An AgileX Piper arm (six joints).
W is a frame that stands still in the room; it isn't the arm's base.
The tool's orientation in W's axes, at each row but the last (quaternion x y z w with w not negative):
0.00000, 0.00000, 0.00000, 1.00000
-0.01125, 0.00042, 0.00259, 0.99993
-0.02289, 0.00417, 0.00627, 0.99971
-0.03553, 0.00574, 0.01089, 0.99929
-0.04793, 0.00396, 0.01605, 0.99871
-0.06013, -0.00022, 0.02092, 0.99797
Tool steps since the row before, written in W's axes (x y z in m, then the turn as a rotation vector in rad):
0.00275, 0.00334, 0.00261, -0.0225, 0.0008, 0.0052
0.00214, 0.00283, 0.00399, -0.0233, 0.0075, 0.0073
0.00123, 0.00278, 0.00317, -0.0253, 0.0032, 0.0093
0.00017, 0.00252, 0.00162, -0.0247, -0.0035, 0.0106
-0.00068, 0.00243, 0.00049, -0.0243, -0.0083, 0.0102
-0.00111, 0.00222, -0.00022, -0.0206, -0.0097, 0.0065
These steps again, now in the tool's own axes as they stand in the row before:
0.00275, 0.00334, 0.00261, -0.0225, 0.0008, 0.0052
0.00215, 0.00273, 0.00405, -0.0233, 0.0075, 0.0074
0.00124, 0.00262, 0.00330, -0.0253, 0.0031, 0.0092
0.00020, 0.00239, 0.00180, -0.0249, -0.0037, 0.0101
-0.00061, 0.00239, 0.00072, -0.0246, -0.0084, 0.0092
-0.00102, 0.00227, 0.00005, -0.0210, -0.0095, 0.0053

